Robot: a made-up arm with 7 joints.
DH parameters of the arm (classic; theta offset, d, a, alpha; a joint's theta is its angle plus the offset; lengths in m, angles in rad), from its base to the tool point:
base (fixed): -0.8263 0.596 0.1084 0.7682
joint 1: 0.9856 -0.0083 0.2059 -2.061
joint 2: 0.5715 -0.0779 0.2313 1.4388
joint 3: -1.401 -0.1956 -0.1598 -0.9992
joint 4: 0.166 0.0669 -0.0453 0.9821
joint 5: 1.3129 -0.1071 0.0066 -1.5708
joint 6: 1.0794 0 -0.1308 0
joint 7: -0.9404 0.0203 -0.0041 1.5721
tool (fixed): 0.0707 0.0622 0 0
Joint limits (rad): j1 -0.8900..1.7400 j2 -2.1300..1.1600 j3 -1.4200..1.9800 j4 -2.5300..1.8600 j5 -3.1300..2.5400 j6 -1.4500..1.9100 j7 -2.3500..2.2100
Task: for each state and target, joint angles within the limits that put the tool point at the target. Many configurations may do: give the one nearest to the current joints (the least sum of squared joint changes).
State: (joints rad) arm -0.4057 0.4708 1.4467 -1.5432 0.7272 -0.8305 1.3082
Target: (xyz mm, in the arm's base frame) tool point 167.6 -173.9 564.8
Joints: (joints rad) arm 0.1807 0.7246 1.4245 -1.3866 0.9619 -0.6402 1.0896
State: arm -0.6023 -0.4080 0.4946 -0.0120 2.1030 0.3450 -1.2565
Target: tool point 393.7 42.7 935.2
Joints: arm 0.1628 -1.2419 0.1786 -0.0013 2.2291 0.2874 -1.2009
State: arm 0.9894 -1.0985 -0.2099 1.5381 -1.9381 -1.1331 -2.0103
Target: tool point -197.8 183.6 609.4
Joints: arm 1.5675 -1.5161 -0.1709 1.8559 -1.8819 -0.9619 -1.8570
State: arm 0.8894 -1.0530 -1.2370 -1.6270 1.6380 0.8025 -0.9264
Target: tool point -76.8 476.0 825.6
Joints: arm 1.4188 -1.0110 -0.6769 -1.4481 1.6376 0.2721 -1.0909
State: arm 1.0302 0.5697 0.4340 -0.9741 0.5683 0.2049 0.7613
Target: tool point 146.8 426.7 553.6
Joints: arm 1.4394 -0.2874 0.1525 -0.8769 0.4887 0.2999 0.6886
